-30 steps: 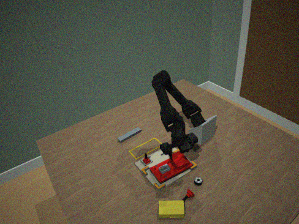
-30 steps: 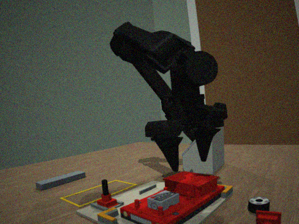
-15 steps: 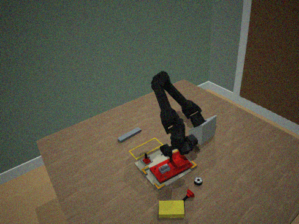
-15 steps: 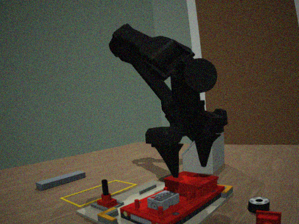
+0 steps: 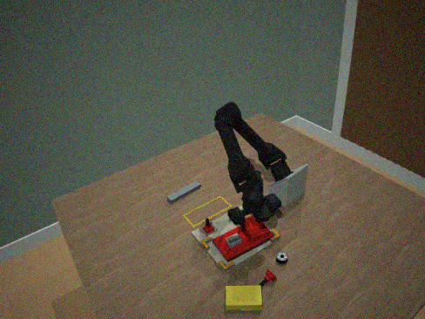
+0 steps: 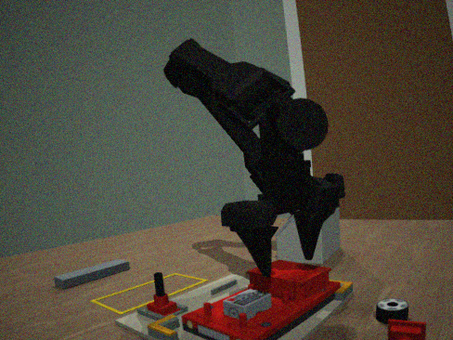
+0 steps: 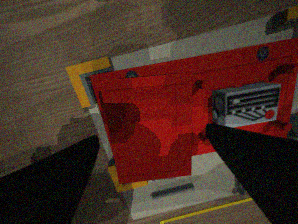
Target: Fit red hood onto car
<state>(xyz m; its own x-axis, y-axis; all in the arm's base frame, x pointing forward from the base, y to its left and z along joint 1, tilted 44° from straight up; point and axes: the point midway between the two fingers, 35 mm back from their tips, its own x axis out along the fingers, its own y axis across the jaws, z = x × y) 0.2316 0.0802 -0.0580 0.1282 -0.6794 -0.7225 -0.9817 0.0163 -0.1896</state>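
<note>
My gripper tip is 10 mm above the red hood. Also, from my gripper tip: black wheel 150 mm to the left, 40 mm below; then yellow block 200 mm ahead, 200 mm to the left, 40 mm below; then engine block 90 mm ahead, 30 mm below.
</note>
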